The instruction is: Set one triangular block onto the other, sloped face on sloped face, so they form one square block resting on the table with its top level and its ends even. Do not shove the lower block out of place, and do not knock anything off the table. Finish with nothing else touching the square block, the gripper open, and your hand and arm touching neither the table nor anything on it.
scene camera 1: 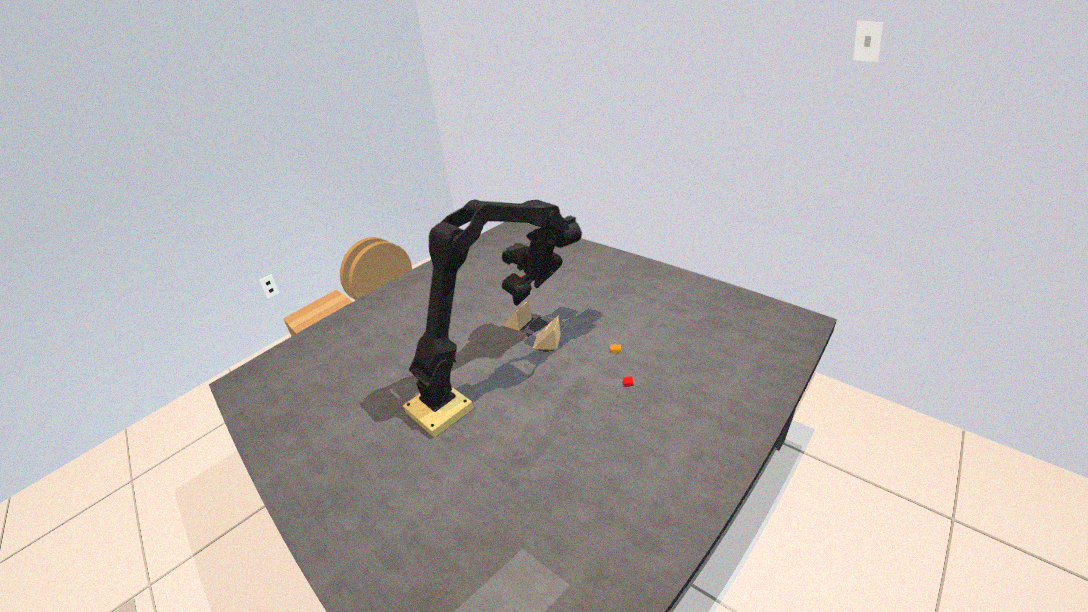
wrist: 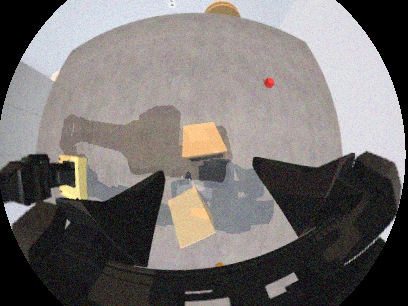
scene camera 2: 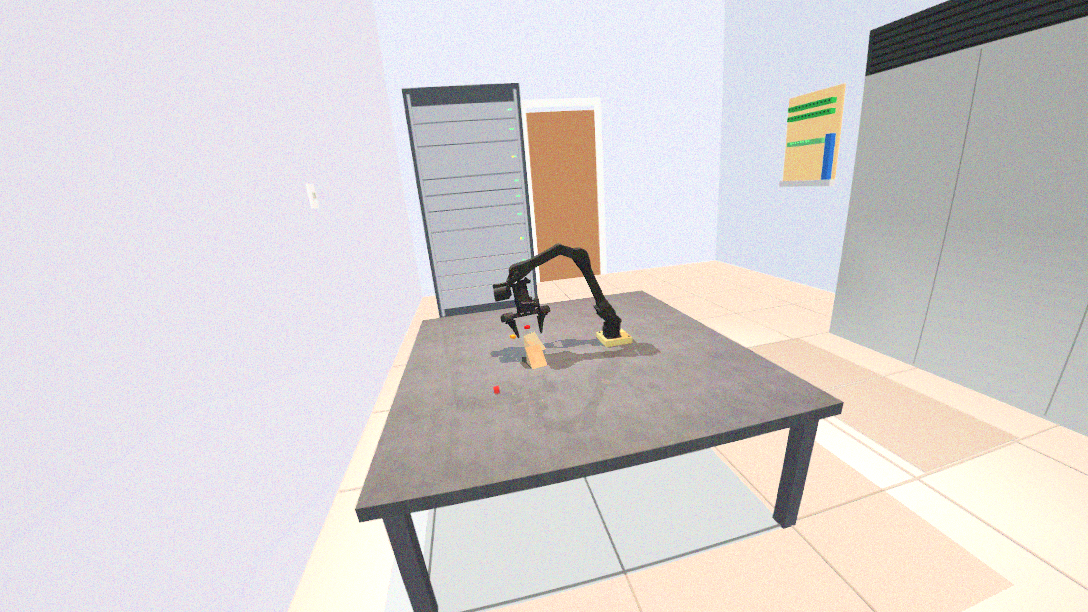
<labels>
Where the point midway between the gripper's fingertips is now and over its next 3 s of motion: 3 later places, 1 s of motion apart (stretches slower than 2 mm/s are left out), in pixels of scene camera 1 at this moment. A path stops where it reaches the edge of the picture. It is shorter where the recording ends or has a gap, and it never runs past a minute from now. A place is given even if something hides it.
My gripper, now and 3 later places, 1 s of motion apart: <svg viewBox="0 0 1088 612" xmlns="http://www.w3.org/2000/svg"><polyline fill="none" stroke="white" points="526,295 524,305 519,318 515,315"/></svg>
</labels>
